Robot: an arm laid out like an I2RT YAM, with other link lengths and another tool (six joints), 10 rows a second.
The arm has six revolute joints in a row. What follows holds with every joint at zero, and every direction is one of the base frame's.
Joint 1 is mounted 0.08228 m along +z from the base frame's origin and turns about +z.
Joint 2 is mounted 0.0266 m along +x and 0.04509 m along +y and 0.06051 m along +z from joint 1 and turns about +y.
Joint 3 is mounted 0.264 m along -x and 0.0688 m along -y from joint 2 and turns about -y.
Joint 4 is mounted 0.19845 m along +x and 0.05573 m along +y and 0.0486 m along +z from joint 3 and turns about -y.
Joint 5 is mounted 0.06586 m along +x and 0.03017 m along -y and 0.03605 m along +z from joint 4 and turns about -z.
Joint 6 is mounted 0.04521 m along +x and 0.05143 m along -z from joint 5 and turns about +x.
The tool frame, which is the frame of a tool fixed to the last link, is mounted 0.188 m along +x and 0.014 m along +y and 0.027 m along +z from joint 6; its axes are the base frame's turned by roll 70.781, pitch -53.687 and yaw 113.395 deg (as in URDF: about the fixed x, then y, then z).
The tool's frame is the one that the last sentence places.
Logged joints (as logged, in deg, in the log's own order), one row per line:
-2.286, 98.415, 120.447, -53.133, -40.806, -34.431
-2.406, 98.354, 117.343, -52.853, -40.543, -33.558
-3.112, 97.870, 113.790, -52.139, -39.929, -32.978
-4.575, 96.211, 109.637, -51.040, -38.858, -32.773
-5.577, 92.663, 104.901, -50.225, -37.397, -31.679
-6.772, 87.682, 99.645, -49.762, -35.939, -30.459
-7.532, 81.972, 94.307, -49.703, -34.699, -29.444
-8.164, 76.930, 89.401, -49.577, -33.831, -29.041
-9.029, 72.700, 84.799, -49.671, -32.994, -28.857
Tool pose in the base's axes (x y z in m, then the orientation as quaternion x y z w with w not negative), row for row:
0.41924, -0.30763, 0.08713, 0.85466, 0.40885, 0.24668, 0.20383
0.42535, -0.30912, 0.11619, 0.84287, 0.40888, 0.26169, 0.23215
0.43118, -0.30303, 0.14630, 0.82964, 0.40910, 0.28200, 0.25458
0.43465, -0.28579, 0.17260, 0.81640, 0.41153, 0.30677, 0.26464
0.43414, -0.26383, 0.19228, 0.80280, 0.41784, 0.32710, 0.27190
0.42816, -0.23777, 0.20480, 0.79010, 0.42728, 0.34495, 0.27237
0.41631, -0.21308, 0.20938, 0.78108, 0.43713, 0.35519, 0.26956
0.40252, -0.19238, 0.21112, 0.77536, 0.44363, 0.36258, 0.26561
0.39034, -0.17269, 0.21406, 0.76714, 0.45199, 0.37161, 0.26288
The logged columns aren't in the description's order. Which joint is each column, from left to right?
Columns, left to right: joint 5, joint 3, joint 2, joint 6, joint 1, joint 4.
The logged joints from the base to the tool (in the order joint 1, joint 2, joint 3, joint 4, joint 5, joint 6), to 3 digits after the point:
-40.806, 120.447, 98.415, -34.431, -2.286, -53.133
-40.543, 117.343, 98.354, -33.558, -2.406, -52.853
-39.929, 113.790, 97.870, -32.978, -3.112, -52.139
-38.858, 109.637, 96.211, -32.773, -4.575, -51.040
-37.397, 104.901, 92.663, -31.679, -5.577, -50.225
-35.939, 99.645, 87.682, -30.459, -6.772, -49.762
-34.699, 94.307, 81.972, -29.444, -7.532, -49.703
-33.831, 89.401, 76.930, -29.041, -8.164, -49.577
-32.994, 84.799, 72.700, -28.857, -9.029, -49.671

